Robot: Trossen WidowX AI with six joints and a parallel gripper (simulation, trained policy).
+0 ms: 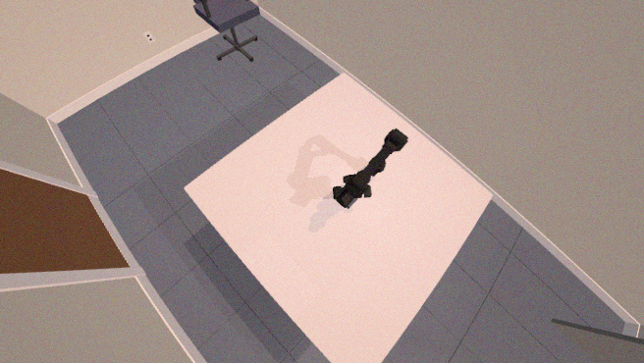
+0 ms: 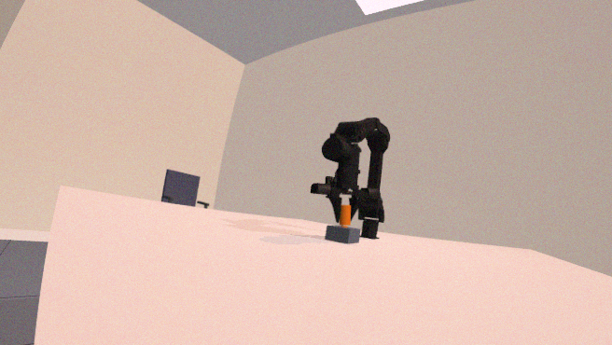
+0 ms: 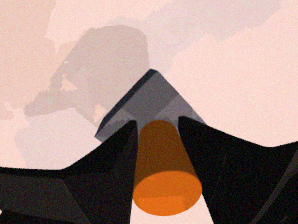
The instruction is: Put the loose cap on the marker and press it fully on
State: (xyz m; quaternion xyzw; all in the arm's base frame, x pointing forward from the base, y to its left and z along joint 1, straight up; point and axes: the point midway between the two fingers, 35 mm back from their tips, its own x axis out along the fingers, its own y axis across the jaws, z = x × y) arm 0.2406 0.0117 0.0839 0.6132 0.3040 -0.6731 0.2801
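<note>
Right now the orange marker is 20 mm above my gripper tip, 10 mm to the left of it and 10 mm ahead of it. Also, from my gripper tip: grey holder block (30 mm below, 10 mm to the left, 10 mm ahead); then orange cap (20 mm above, 10 mm to the left, 10 mm ahead).
</note>
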